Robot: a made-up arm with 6 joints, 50 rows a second.
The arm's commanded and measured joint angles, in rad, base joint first. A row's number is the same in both.
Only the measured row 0 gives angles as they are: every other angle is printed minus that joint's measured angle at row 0.
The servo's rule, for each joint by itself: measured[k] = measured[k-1] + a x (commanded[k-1-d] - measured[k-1]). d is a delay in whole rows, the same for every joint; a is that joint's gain. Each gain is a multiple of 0.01, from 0.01 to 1. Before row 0 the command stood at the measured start. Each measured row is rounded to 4 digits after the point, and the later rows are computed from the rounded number. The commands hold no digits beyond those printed.
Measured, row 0: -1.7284, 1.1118, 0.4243, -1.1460, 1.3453, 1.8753
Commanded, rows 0 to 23: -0.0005, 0.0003, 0.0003, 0.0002, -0.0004, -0.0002; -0.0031, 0.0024, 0.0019, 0.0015, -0.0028, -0.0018; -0.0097, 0.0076, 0.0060, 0.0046, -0.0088, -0.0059; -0.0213, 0.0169, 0.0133, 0.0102, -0.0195, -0.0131; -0.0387, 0.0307, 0.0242, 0.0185, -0.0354, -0.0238; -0.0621, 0.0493, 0.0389, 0.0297, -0.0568, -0.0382; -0.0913, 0.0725, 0.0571, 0.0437, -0.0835, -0.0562; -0.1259, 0.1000, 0.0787, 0.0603, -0.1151, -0.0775; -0.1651, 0.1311, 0.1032, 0.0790, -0.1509, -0.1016; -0.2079, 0.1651, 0.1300, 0.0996, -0.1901, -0.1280; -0.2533, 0.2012, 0.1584, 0.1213, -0.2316, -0.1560; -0.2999, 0.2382, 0.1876, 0.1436, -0.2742, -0.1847; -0.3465, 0.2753, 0.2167, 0.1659, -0.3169, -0.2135; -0.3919, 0.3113, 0.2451, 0.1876, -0.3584, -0.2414; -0.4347, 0.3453, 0.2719, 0.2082, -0.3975, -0.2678; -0.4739, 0.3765, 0.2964, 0.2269, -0.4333, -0.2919; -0.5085, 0.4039, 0.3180, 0.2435, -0.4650, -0.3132; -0.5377, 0.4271, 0.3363, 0.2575, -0.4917, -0.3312; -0.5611, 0.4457, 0.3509, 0.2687, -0.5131, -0.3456; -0.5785, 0.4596, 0.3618, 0.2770, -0.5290, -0.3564; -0.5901, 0.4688, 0.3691, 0.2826, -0.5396, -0.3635; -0.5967, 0.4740, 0.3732, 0.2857, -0.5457, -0.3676; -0.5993, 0.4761, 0.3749, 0.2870, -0.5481, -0.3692; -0.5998, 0.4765, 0.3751, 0.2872, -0.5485, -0.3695
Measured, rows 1 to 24: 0.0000, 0.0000, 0.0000, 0.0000, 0.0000, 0.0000; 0.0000, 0.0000, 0.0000, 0.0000, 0.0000, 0.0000; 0.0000, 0.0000, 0.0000, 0.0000, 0.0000, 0.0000; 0.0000, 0.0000, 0.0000, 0.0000, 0.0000, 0.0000; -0.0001, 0.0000, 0.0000, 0.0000, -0.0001, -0.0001; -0.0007, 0.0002, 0.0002, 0.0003, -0.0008, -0.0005; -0.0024, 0.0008, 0.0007, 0.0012, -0.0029, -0.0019; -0.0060, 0.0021, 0.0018, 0.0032, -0.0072, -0.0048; -0.0122, 0.0044, 0.0038, 0.0066, -0.0145, -0.0097; -0.0217, 0.0080, 0.0070, 0.0117, -0.0255, -0.0171; -0.0349, 0.0132, 0.0115, 0.0187, -0.0406, -0.0273; -0.0522, 0.0201, 0.0175, 0.0279, -0.0600, -0.0404; -0.0737, 0.0290, 0.0252, 0.0391, -0.0836, -0.0563; -0.0992, 0.0399, 0.0346, 0.0524, -0.1113, -0.0749; -0.1285, 0.0528, 0.0457, 0.0676, -0.1426, -0.0960; -0.1611, 0.0676, 0.0585, 0.0843, -0.1768, -0.1191; -0.1963, 0.0842, 0.0727, 0.1023, -0.2132, -0.1436; -0.2335, 0.1024, 0.0882, 0.1211, -0.2510, -0.1690; -0.2717, 0.1218, 0.1047, 0.1403, -0.2891, -0.1947; -0.3101, 0.1422, 0.1220, 0.1594, -0.3266, -0.2200; -0.3478, 0.1631, 0.1396, 0.1779, -0.3626, -0.2442; -0.3839, 0.1842, 0.1573, 0.1954, -0.3962, -0.2668; -0.4176, 0.2051, 0.1747, 0.2115, -0.4266, -0.2873; -0.4482, 0.2255, 0.1915, 0.2259, -0.4532, -0.3053
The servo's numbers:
d 4
a 0.19 0.08 0.09 0.22 0.26 0.26

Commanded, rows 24 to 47: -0.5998, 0.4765, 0.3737, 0.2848, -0.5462, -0.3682; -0.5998, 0.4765, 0.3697, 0.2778, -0.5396, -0.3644; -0.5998, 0.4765, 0.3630, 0.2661, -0.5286, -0.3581; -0.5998, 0.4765, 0.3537, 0.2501, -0.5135, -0.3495; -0.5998, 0.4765, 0.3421, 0.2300, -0.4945, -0.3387; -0.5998, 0.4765, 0.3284, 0.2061, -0.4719, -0.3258; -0.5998, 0.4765, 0.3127, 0.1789, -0.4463, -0.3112; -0.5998, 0.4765, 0.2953, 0.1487, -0.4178, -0.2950; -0.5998, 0.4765, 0.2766, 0.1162, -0.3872, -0.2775; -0.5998, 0.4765, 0.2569, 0.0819, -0.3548, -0.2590; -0.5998, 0.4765, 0.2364, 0.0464, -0.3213, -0.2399; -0.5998, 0.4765, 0.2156, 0.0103, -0.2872, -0.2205; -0.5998, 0.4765, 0.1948, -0.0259, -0.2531, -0.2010; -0.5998, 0.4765, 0.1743, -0.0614, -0.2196, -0.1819; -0.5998, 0.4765, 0.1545, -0.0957, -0.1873, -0.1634; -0.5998, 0.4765, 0.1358, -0.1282, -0.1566, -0.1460; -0.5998, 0.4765, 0.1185, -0.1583, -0.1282, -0.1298; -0.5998, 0.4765, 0.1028, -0.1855, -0.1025, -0.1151; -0.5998, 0.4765, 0.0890, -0.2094, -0.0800, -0.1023; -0.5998, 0.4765, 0.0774, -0.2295, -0.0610, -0.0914; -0.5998, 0.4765, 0.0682, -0.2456, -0.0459, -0.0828; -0.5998, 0.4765, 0.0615, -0.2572, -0.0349, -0.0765; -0.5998, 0.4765, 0.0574, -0.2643, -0.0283, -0.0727; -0.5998, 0.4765, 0.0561, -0.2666, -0.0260, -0.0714
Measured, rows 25 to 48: -0.4752, 0.2450, 0.2075, 0.2384, -0.4757, -0.3204; -0.4983, 0.2633, 0.2224, 0.2488, -0.4939, -0.3327; -0.5175, 0.2803, 0.2361, 0.2572, -0.5080, -0.3422; -0.5331, 0.2960, 0.2486, 0.2638, -0.5185, -0.3493; -0.5458, 0.3104, 0.2599, 0.2684, -0.5257, -0.3542; -0.5561, 0.3237, 0.2698, 0.2705, -0.5293, -0.3569; -0.5644, 0.3359, 0.2782, 0.2695, -0.5291, -0.3572; -0.5711, 0.3471, 0.2850, 0.2652, -0.5250, -0.3552; -0.5766, 0.3575, 0.2901, 0.2575, -0.5171, -0.3509; -0.5810, 0.3670, 0.2935, 0.2462, -0.5053, -0.3444; -0.5846, 0.3758, 0.2952, 0.2314, -0.4900, -0.3358; -0.5875, 0.3839, 0.2952, 0.2132, -0.4712, -0.3252; -0.5898, 0.3913, 0.2935, 0.1919, -0.4494, -0.3128; -0.5917, 0.3981, 0.2902, 0.1677, -0.4248, -0.2988; -0.5932, 0.4044, 0.2854, 0.1410, -0.3979, -0.2835; -0.5945, 0.4102, 0.2791, 0.1122, -0.3691, -0.2671; -0.5955, 0.4155, 0.2715, 0.0818, -0.3389, -0.2499; -0.5963, 0.4204, 0.2628, 0.0503, -0.3079, -0.2322; -0.5970, 0.4249, 0.2531, 0.0182, -0.2765, -0.2143; -0.5975, 0.4290, 0.2425, -0.0140, -0.2453, -0.1965; -0.5979, 0.4328, 0.2313, -0.0457, -0.2149, -0.1792; -0.5983, 0.4363, 0.2197, -0.0765, -0.1857, -0.1625; -0.5986, 0.4395, 0.2079, -0.1057, -0.1582, -0.1468; -0.5988, 0.4425, 0.1962, -0.1329, -0.1329, -0.1324
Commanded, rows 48 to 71: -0.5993, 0.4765, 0.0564, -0.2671, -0.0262, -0.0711; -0.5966, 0.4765, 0.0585, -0.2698, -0.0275, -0.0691; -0.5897, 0.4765, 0.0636, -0.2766, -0.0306, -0.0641; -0.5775, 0.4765, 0.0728, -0.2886, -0.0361, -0.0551; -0.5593, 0.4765, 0.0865, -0.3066, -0.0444, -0.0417; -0.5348, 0.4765, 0.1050, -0.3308, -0.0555, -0.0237; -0.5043, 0.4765, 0.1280, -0.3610, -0.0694, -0.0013; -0.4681, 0.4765, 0.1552, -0.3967, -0.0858, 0.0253; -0.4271, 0.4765, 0.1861, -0.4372, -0.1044, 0.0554; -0.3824, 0.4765, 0.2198, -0.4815, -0.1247, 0.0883; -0.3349, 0.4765, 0.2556, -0.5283, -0.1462, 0.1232; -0.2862, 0.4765, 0.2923, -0.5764, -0.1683, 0.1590; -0.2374, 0.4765, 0.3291, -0.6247, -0.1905, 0.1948; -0.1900, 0.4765, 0.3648, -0.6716, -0.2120, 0.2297; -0.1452, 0.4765, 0.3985, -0.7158, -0.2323, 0.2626; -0.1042, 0.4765, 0.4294, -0.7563, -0.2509, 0.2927; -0.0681, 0.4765, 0.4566, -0.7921, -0.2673, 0.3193; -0.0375, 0.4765, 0.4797, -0.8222, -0.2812, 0.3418; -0.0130, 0.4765, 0.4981, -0.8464, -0.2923, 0.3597; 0.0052, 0.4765, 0.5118, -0.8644, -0.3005, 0.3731; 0.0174, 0.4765, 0.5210, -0.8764, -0.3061, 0.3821; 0.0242, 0.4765, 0.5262, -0.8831, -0.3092, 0.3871; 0.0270, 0.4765, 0.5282, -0.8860, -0.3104, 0.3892; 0.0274, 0.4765, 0.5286, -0.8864, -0.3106, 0.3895
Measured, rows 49 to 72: -0.5990, 0.4452, 0.1847, -0.1577, -0.1103, -0.1195; -0.5992, 0.4477, 0.1736, -0.1796, -0.0907, -0.1083; -0.5993, 0.4500, 0.1631, -0.1982, -0.0745, -0.0990; -0.5994, 0.4521, 0.1535, -0.2132, -0.0619, -0.0918; -0.5994, 0.4541, 0.1448, -0.2251, -0.0526, -0.0864; -0.5989, 0.4559, 0.1370, -0.2349, -0.0461, -0.0819; -0.5972, 0.4575, 0.1304, -0.2441, -0.0421, -0.0773; -0.5935, 0.4590, 0.1252, -0.2539, -0.0405, -0.0715; -0.5870, 0.4604, 0.1217, -0.2655, -0.0415, -0.0638; -0.5771, 0.4617, 0.1202, -0.2799, -0.0451, -0.0534; -0.5633, 0.4629, 0.1209, -0.2977, -0.0514, -0.0399; -0.5452, 0.4640, 0.1240, -0.3195, -0.0603, -0.0229; -0.5228, 0.4650, 0.1296, -0.3454, -0.0718, -0.0025; -0.4961, 0.4659, 0.1377, -0.3753, -0.0856, 0.0211; -0.4655, 0.4667, 0.1483, -0.4090, -0.1014, 0.0476; -0.4314, 0.4675, 0.1613, -0.4458, -0.1188, 0.0766; -0.3945, 0.4682, 0.1764, -0.4852, -0.1374, 0.1073; -0.3556, 0.4689, 0.1934, -0.5262, -0.1568, 0.1391; -0.3156, 0.4695, 0.2119, -0.5679, -0.1764, 0.1712; -0.2754, 0.4701, 0.2315, -0.6093, -0.1958, 0.2028; -0.2360, 0.4706, 0.2518, -0.6495, -0.2144, 0.2331; -0.1983, 0.4711, 0.2723, -0.6875, -0.2318, 0.2614; -0.1631, 0.4715, 0.2926, -0.7225, -0.2475, 0.2870; -0.1311, 0.4719, 0.3123, -0.7537, -0.2613, 0.3094
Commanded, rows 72 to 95: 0.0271, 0.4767, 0.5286, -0.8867, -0.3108, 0.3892; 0.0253, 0.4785, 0.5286, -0.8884, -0.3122, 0.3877; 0.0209, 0.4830, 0.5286, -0.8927, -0.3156, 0.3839; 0.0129, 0.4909, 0.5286, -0.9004, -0.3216, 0.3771; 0.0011, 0.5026, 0.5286, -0.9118, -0.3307, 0.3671; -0.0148, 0.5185, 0.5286, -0.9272, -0.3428, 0.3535; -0.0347, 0.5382, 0.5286, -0.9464, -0.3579, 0.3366; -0.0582, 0.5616, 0.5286, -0.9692, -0.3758, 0.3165; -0.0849, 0.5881, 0.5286, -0.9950, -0.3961, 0.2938; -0.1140, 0.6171, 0.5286, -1.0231, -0.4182, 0.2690; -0.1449, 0.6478, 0.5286, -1.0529, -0.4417, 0.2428; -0.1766, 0.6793, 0.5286, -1.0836, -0.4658, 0.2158; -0.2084, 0.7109, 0.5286, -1.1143, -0.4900, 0.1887; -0.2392, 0.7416, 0.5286, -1.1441, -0.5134, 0.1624; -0.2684, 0.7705, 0.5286, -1.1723, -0.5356, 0.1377; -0.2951, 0.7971, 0.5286, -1.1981, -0.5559, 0.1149; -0.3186, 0.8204, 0.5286, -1.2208, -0.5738, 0.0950; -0.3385, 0.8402, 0.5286, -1.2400, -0.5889, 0.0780; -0.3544, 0.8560, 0.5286, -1.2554, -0.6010, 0.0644; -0.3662, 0.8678, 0.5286, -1.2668, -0.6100, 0.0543; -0.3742, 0.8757, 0.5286, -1.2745, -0.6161, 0.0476; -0.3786, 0.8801, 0.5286, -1.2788, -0.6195, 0.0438; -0.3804, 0.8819, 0.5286, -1.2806, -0.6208, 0.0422; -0.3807, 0.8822, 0.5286, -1.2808, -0.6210, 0.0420
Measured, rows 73 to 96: -0.1029, 0.4723, 0.3311, -0.7807, -0.2729, 0.3283; -0.0788, 0.4726, 0.3487, -0.8032, -0.2823, 0.3436; -0.0587, 0.4729, 0.3649, -0.8214, -0.2896, 0.3555; -0.0423, 0.4732, 0.3796, -0.8357, -0.2951, 0.3643; -0.0291, 0.4735, 0.3930, -0.8469, -0.2992, 0.3708; -0.0188, 0.4739, 0.4052, -0.8560, -0.3026, 0.3752; -0.0113, 0.4746, 0.4163, -0.8641, -0.3060, 0.3775; -0.0067, 0.4759, 0.4264, -0.8721, -0.3101, 0.3774; -0.0052, 0.4780, 0.4356, -0.8808, -0.3155, 0.3747; -0.0070, 0.4812, 0.4440, -0.8910, -0.3226, 0.3692; -0.0123, 0.4858, 0.4516, -0.9032, -0.3318, 0.3607; -0.0210, 0.4919, 0.4585, -0.9177, -0.3432, 0.3492; -0.0331, 0.4996, 0.4648, -0.9347, -0.3570, 0.3348; -0.0485, 0.5090, 0.4705, -0.9541, -0.3729, 0.3177; -0.0668, 0.5201, 0.4757, -0.9758, -0.3908, 0.2982; -0.0877, 0.5328, 0.4805, -0.9995, -0.4103, 0.2768; -0.1106, 0.5470, 0.4848, -1.0248, -0.4310, 0.2539; -0.1350, 0.5626, 0.4887, -1.0510, -0.4524, 0.2301; -0.1603, 0.5792, 0.4923, -1.0777, -0.4740, 0.2061; -0.1859, 0.5966, 0.4956, -1.1042, -0.4953, 0.1824; -0.2111, 0.6145, 0.4986, -1.1299, -0.5157, 0.1597; -0.2353, 0.6326, 0.5013, -1.1541, -0.5347, 0.1385; -0.2579, 0.6505, 0.5038, -1.1764, -0.5519, 0.1192; -0.2785, 0.6679, 0.5060, -1.1963, -0.5670, 0.1023
